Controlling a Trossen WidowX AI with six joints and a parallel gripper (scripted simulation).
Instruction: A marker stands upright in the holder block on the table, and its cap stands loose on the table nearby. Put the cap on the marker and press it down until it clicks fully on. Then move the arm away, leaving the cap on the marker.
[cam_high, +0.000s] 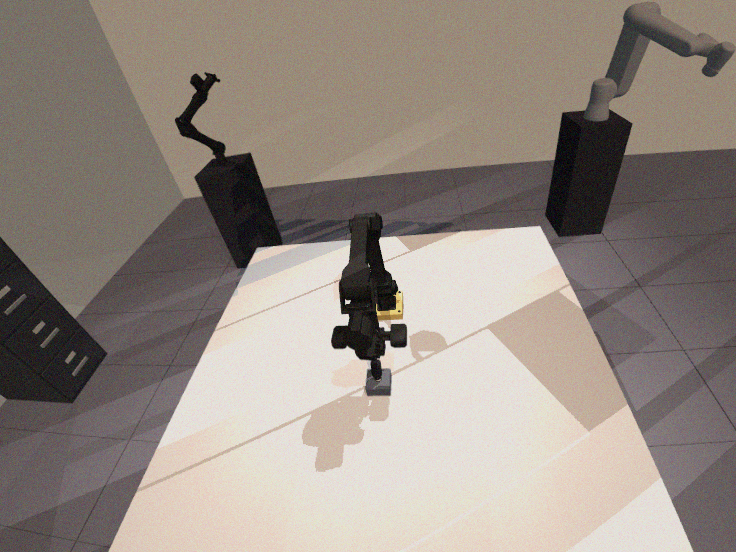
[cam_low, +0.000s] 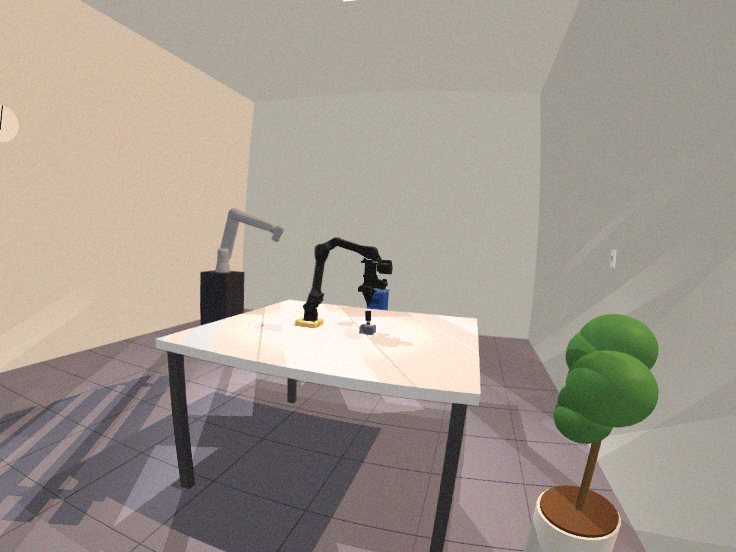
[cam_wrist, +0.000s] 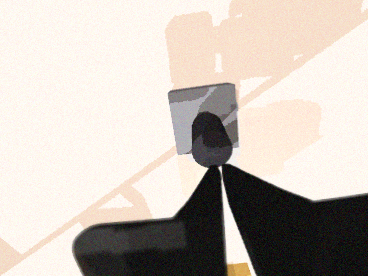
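The marker cap is 50 mm below my gripper tip. The rest, counted from my gripper tip: holder block 120 mm below.
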